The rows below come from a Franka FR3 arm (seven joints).
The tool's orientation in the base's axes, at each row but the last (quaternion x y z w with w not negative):
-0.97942 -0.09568 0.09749 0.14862
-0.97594 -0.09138 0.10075 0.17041
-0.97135 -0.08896 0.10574 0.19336
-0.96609 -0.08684 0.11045 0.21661
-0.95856 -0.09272 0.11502 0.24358
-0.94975 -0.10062 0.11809 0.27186
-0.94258 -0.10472 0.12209 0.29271
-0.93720 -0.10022 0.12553 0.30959
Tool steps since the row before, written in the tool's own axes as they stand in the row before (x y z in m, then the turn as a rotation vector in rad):
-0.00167 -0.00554 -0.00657 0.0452 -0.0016 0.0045
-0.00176 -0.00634 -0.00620 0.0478 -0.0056 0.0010
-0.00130 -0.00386 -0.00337 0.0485 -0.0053 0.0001
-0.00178 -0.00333 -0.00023 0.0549 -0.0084 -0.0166
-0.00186 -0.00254 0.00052 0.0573 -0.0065 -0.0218
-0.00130 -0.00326 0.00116 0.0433 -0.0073 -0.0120
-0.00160 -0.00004 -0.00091 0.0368 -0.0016 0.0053
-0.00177 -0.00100 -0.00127 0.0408 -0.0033 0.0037
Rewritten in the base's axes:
-0.00104 0.00304 0.00814 0.0423 0.0125 -0.0111
-0.00120 0.00354 0.00823 0.0450 0.0157 -0.0069
-0.00095 0.00203 0.00479 0.0459 0.0152 -0.0063
-0.00205 0.00249 0.00197 0.0559 0.0127 0.0087
-0.00223 0.00199 0.00112 0.0598 0.0093 0.0118
-0.00197 0.00295 0.00103 0.0436 0.0112 0.0065
-0.00126 -0.00088 0.00102 0.0331 0.0140 -0.0095
-0.00141 -0.00039 0.00190 0.0372 0.0155 -0.0079

